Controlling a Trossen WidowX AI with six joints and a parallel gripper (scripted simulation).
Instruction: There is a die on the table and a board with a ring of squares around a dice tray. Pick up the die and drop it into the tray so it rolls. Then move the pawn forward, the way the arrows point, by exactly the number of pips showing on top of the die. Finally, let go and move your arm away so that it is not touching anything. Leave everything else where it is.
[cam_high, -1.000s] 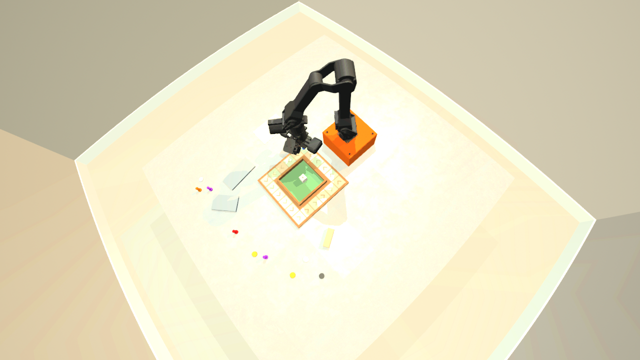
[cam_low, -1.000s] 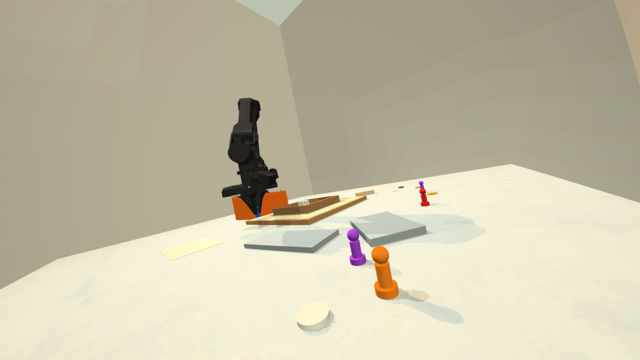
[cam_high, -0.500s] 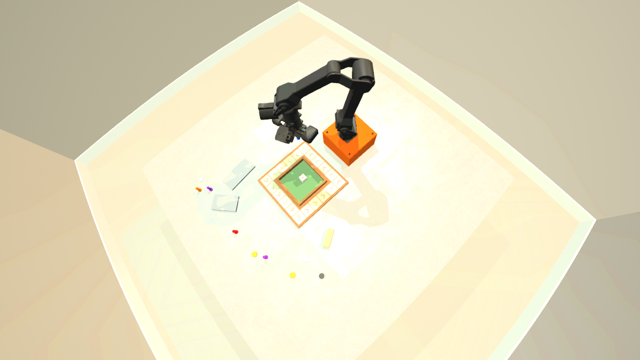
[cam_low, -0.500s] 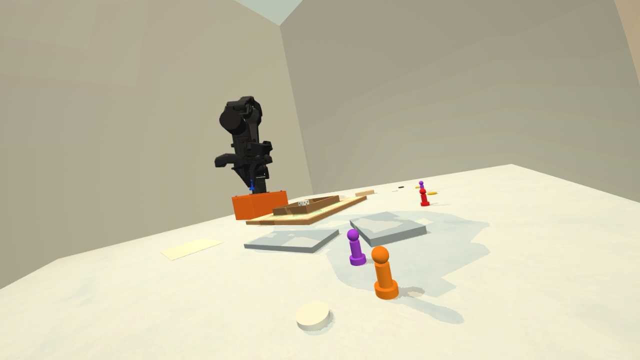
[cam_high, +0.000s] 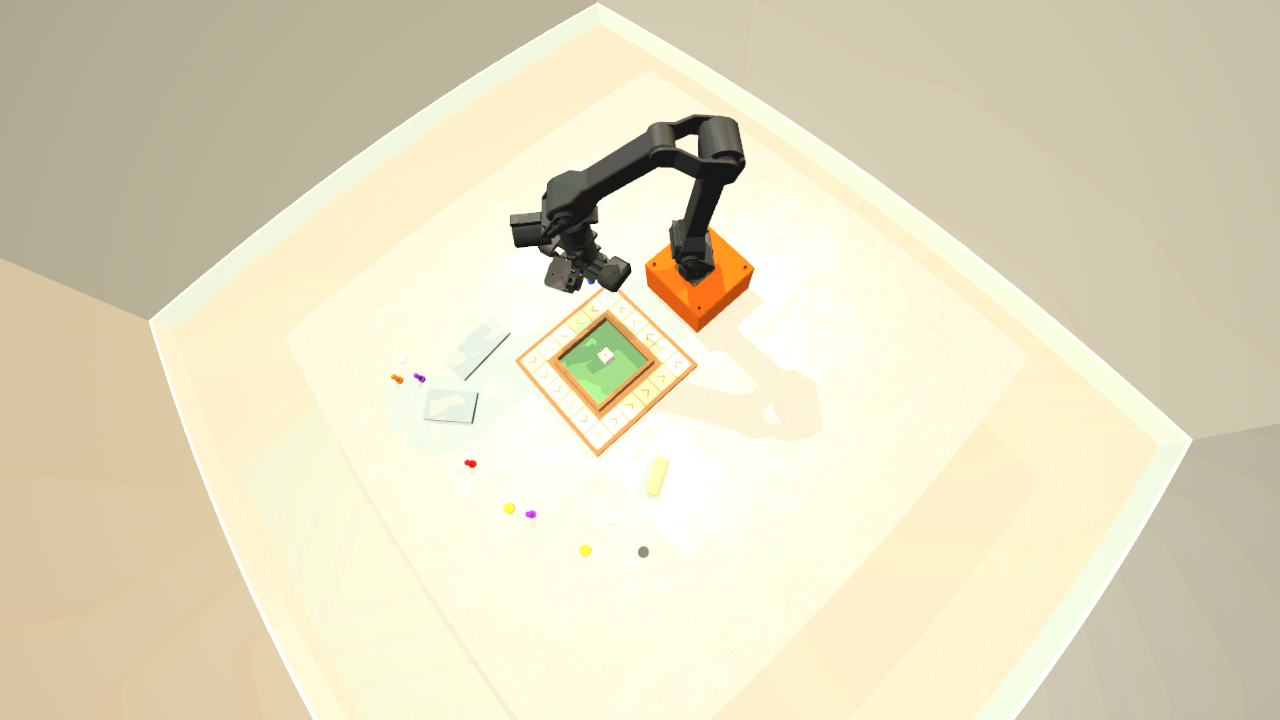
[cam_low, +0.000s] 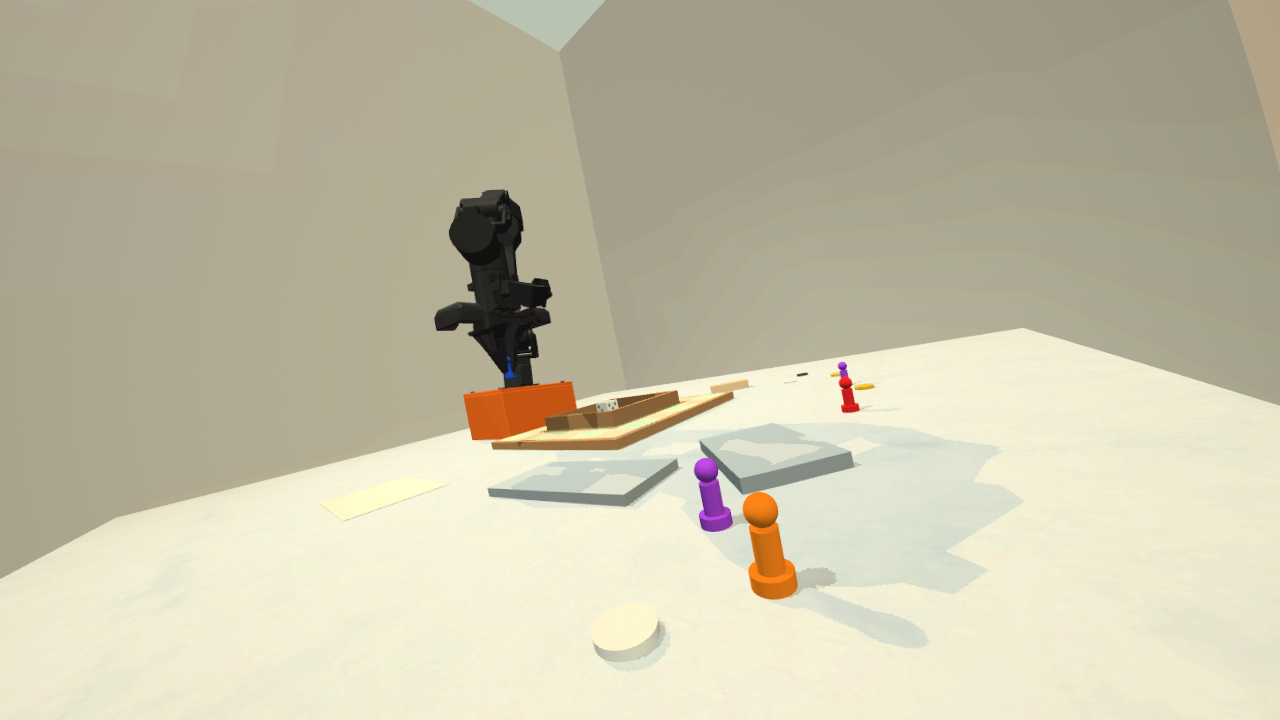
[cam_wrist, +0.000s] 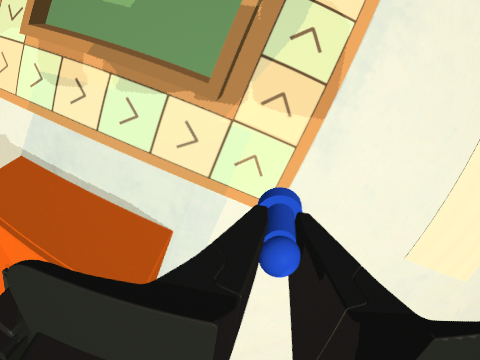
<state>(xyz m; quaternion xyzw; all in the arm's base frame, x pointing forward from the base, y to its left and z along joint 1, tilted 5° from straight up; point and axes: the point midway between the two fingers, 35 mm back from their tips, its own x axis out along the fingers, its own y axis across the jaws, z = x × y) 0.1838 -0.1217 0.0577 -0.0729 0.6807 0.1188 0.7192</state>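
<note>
My gripper tip is 7 cm short of the white die, 12 cm to the right of it and 9 cm above it. From my gripper tip the other things lie so: blue pawn 1 cm above; then pale card 3 cm ahead, 20 cm to the right, 12 cm below; then green tray 8 cm ahead, 12 cm to the left, 11 cm below.
</note>
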